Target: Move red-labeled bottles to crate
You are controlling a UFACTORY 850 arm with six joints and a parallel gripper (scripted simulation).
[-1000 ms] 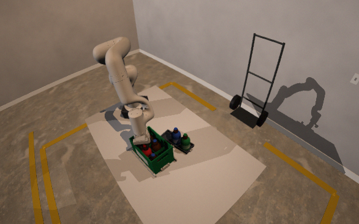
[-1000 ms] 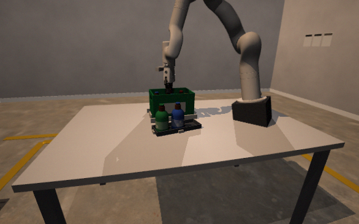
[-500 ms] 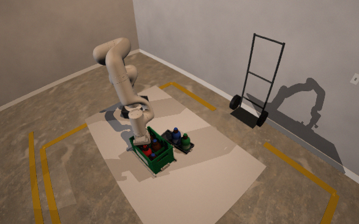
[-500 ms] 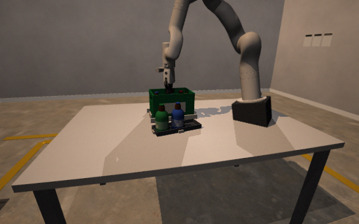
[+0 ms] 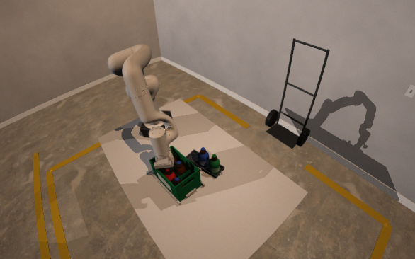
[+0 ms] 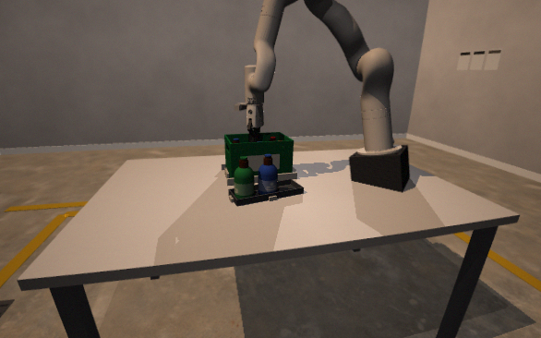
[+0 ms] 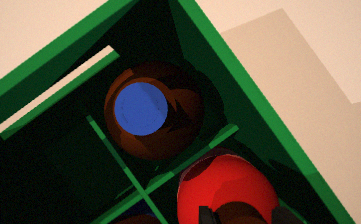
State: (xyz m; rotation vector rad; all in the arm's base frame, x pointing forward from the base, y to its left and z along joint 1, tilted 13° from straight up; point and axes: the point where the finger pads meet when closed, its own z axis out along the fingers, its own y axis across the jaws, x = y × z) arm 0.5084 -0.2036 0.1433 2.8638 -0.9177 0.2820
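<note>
Right now the red-labeled bottle is 70 mm below my hand. From my hand the other things lie so: green crate: 80 mm below, 50 mm to the left; brown bottle: 90 mm to the left, 70 mm below; blue-labeled bottle: 270 mm to the left, 80 mm below, 10 mm ahead.
</note>
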